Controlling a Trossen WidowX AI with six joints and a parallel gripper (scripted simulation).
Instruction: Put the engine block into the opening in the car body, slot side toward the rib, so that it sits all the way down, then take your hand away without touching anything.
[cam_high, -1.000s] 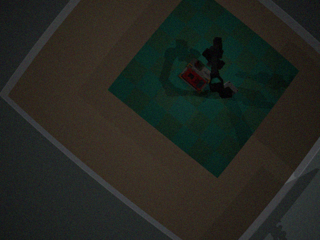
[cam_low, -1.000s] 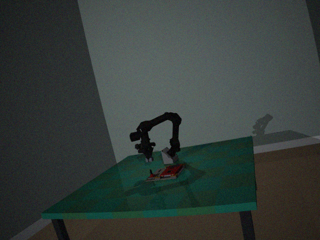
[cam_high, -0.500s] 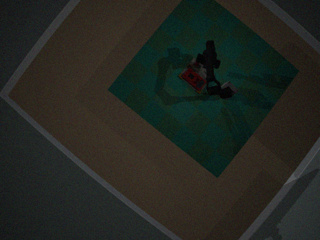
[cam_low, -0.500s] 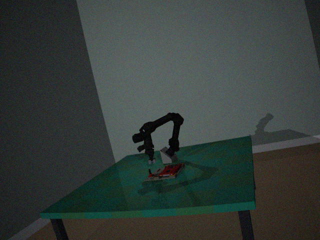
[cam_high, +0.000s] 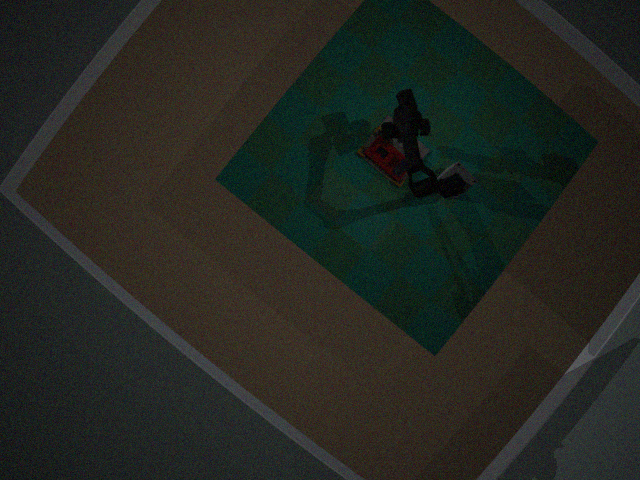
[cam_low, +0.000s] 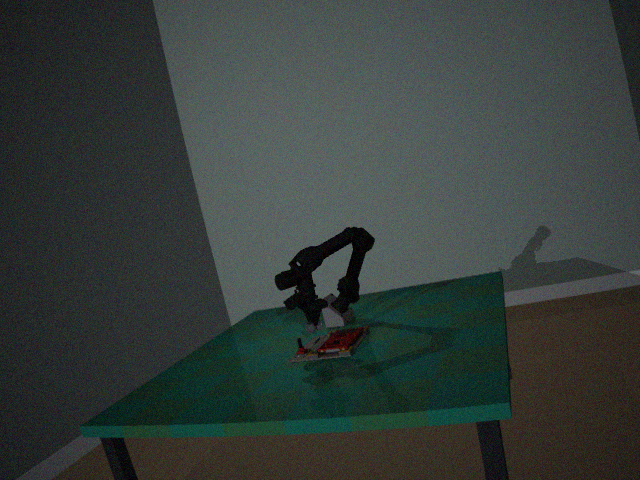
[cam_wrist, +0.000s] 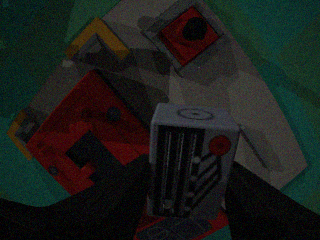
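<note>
The base plate lies 20 mm behind my gripper tip, 50 mm to the left of it and 80 mm below it. From my gripper tip the other things lie so: dark upright peg: 50 mm ahead, 40 mm to the right, 60 mm below; engine block: 10 mm below.
</note>
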